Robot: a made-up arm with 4 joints. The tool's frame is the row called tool.
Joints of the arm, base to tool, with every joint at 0 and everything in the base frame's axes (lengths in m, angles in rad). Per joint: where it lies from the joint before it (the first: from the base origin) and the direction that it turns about. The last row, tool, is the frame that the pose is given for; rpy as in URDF.
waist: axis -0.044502 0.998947 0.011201 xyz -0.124 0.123 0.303
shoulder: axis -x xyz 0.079 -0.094 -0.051
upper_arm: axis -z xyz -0.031 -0.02 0
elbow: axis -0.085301 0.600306 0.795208 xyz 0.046 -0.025 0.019
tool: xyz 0.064 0 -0.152 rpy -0.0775 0.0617 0.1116
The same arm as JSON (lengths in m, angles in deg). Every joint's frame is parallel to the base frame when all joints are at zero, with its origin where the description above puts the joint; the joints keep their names.
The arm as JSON. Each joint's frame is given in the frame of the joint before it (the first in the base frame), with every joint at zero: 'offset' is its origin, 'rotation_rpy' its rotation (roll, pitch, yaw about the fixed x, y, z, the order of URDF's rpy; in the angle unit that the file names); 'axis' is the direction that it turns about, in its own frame. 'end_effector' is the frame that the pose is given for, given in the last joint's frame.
{"length_unit": "m", "angle_unit": "deg", "chain": [
  {"id": "waist", "offset": [-0.124, 0.123, 0.303], "rotation_rpy": [0.0, 0.0, 0.0], "axis": [-0.044502, 0.998947, 0.011201]},
  {"id": "shoulder", "offset": [0.079, -0.094, -0.051], "rotation_rpy": [0.0, 0.0, 0.0], "axis": "-x"},
  {"id": "upper_arm", "offset": [-0.031, -0.02, 0.0], "rotation_rpy": [0.0, 0.0, 0.0], "axis": "-z"},
  {"id": "elbow", "offset": [0.046, -0.025, 0.019], "rotation_rpy": [0.0, 0.0, 0.0], "axis": [-0.085301, 0.600306, 0.795208]}
], "end_effector": {"offset": [0.064, 0.0, -0.152], "rotation_rpy": [-4.44, 3.54, 6.39]}}

